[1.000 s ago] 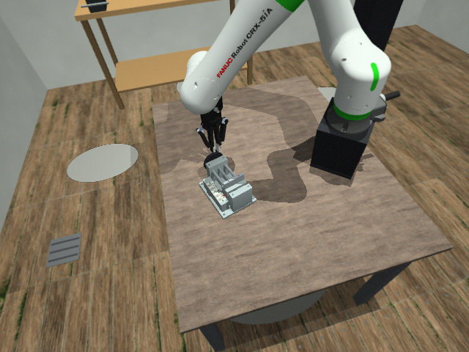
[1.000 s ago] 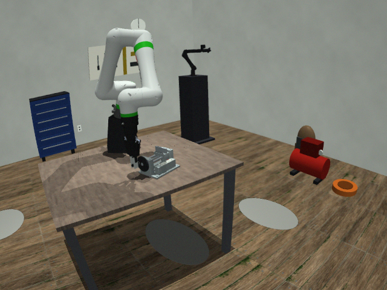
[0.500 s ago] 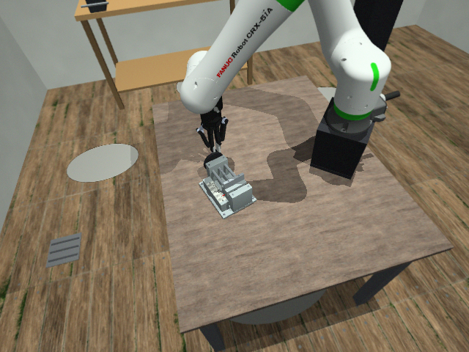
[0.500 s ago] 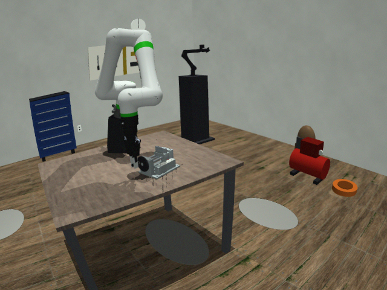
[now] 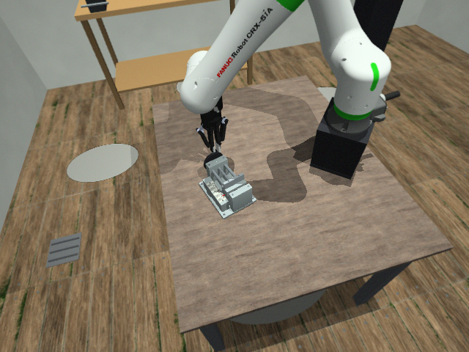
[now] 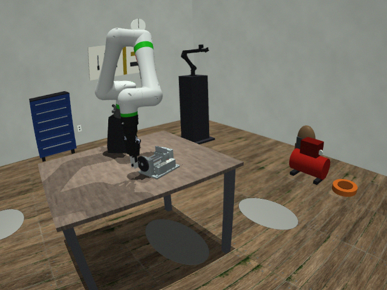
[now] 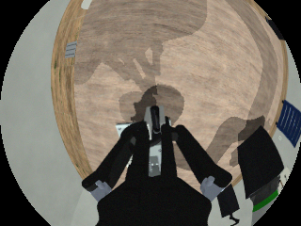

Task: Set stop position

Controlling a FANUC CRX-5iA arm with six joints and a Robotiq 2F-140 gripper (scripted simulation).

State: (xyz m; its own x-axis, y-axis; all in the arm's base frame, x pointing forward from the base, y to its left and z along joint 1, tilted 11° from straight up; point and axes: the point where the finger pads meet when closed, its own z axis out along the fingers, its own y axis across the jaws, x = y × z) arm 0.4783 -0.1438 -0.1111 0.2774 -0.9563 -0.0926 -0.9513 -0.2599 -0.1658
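Now: hand 2 cm to the right of the black handwheel and 2 cm above it.
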